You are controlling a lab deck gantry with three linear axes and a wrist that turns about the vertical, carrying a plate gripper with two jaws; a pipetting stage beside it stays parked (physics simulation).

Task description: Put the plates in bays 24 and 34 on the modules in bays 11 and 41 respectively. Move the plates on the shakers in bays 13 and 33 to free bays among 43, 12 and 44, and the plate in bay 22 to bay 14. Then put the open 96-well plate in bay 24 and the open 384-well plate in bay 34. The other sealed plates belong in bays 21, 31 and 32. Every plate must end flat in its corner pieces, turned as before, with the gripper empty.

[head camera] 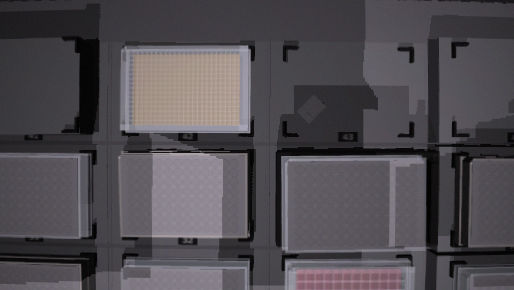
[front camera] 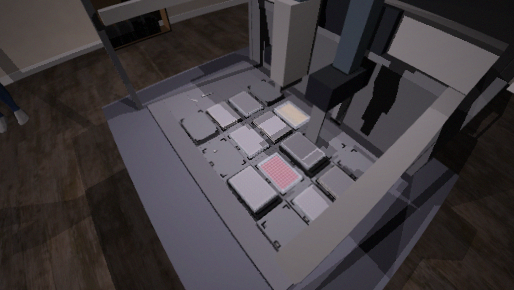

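Seen in the pictures: gripper, fingertip midpoint: (front camera: 323,130); robot's base at its link origin: (front camera: 182,124).
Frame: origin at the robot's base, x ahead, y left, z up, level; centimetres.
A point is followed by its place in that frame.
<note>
My gripper (front camera: 315,131) @(x 43.0, y 26.5, z 16.0 cm) hangs near bays 33 and 43 in the front view; a pale jaw shows below its dark block, with no plate visible on it; the jaw spacing is unclear. A grey-topped plate (front camera: 302,149) @(x 38.8, y 25.2, z 3.7 cm) (head camera: 345,205) @(x 37.6, y 25.7, z 3.7 cm) sits on the bay 33 shaker. A pale plate (front camera: 253,187) @(x 39.7, y 4.2, z 3.7 cm) is on the bay 13 shaker. Plates stand in bay 24 (front camera: 311,201) @(x 53.1, y 14.6, z 2.9 cm), bay 34 (front camera: 335,181) @(x 53.3, y 25.1, z 2.9 cm) (head camera: 492,200) @(x 51.6, y 25.9, z 2.9 cm), bay 22 (front camera: 247,139) @(x 22.8, y 14.6, z 1.4 cm) (head camera: 185,277) @(x 23.0, y 18.0, z 1.4 cm), bay 21 (front camera: 222,115) @(x 7.1, y 14.1, z 1.4 cm), bay 31 (front camera: 245,103) @(x 7.0, y 25.2, z 1.4 cm) (head camera: 40,195) @(x 8.5, y 25.8, z 1.4 cm) and bay 32 (front camera: 271,125) @(x 23.0, y 25.5, z 1.6 cm) (head camera: 187,195) @(x 23.3, y 26.1, z 1.6 cm). The modules in bays 11 (front camera: 199,125) @(x 6.6, y 4.3, z 1.9 cm) and 41 (front camera: 267,92) @(x 7.6, y 36.5, z 1.9 cm) (head camera: 35,85) @(x 8.4, y 36.6, z 1.9 cm) carry no plate.
A yellow-filled plate (front camera: 291,114) @(x 23.3, y 35.5, z 1.5 cm) (head camera: 186,89) @(x 23.1, y 36.3, z 1.4 cm) stands in bay 42, a red-filled plate (front camera: 280,172) @(x 39.8, y 14.9, z 1.2 cm) (head camera: 350,278) @(x 39.1, y 18.0, z 1.4 cm) in bay 23. Bays 43, 12, 14 and 44 show corner pieces without plates. The parked pipetting stage (front camera: 294,45) hangs behind the deck. A frame beam (front camera: 370,190) @(x 62.3, y 2.9, z 40.0 cm) crosses the near right.
</note>
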